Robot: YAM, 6 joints.
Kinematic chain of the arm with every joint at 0, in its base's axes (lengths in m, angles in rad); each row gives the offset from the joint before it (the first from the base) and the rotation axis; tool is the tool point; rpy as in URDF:
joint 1: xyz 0 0 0.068 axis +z
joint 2: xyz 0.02 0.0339 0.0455 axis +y
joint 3: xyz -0.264 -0.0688 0 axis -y
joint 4: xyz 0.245 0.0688 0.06 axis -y
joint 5: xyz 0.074 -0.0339 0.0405 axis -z
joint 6: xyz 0.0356 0 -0.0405 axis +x
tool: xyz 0 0 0 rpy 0 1.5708 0
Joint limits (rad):
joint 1: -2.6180..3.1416
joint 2: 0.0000..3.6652
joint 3: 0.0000..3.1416
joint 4: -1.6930..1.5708
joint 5: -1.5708..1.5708
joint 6: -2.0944..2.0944
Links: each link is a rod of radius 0.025 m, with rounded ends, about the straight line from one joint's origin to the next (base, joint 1, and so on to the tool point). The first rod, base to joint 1, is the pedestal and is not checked.
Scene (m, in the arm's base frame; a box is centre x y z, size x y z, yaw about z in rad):
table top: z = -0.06
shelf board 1: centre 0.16 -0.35 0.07 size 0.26 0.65 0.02 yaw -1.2
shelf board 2: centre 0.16 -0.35 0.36 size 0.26 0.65 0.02 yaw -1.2
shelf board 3: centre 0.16 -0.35 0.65 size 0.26 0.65 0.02 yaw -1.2
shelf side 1: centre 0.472 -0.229 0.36 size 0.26 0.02 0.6 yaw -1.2
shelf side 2: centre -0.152 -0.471 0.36 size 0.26 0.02 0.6 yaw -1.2
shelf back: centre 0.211 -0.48 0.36 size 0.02 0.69 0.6 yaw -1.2
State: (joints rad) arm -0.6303 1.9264 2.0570 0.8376 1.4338 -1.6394
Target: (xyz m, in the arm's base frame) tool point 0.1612 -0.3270 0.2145
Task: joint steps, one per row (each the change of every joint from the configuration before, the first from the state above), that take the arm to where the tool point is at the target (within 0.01 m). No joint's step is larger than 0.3 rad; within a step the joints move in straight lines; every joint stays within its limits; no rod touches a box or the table.
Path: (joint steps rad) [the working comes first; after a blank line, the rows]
Joints at the target: -1.0150 1.8110 0.9616 0.6990 1.5708 -1.6394
Straight joint move there: touches shelf board 2.

1: 0.1821 -0.2154 -0.2203 0.0223 0.0457 0.0000
2: 0.1821 -0.2153 -0.2204 0.0223 0.0456 0.0000
3: 0.1820 -0.2154 -0.2203 0.0222 0.0457 0.0000
4: -0.1316 -0.0901 -0.2474 -0.0158 0.0000 0.0000
5: -0.1317 -0.0901 -0.2473 -0.0158 0.0000 0.0000
6: -0.1316 -0.0901 -0.2473 -0.0157 0.0000 0.0000
7: -0.1317 -0.0902 -0.2473 -0.0158 0.0000 0.0000
8: -0.1316 -0.0901 -0.2473 -0.0158 0.0000 0.0000
9: -0.0682 0.2453 0.2005 -0.0316 0.0000 0.0000
10: -0.0682 0.2454 0.2006 -0.0317 0.0000 0.0000
11: -0.0681 0.2453 0.2006 -0.0316 0.0000 0.0000
12: -0.0682 0.2453 0.2005 -0.0316 0.0000 0.0000

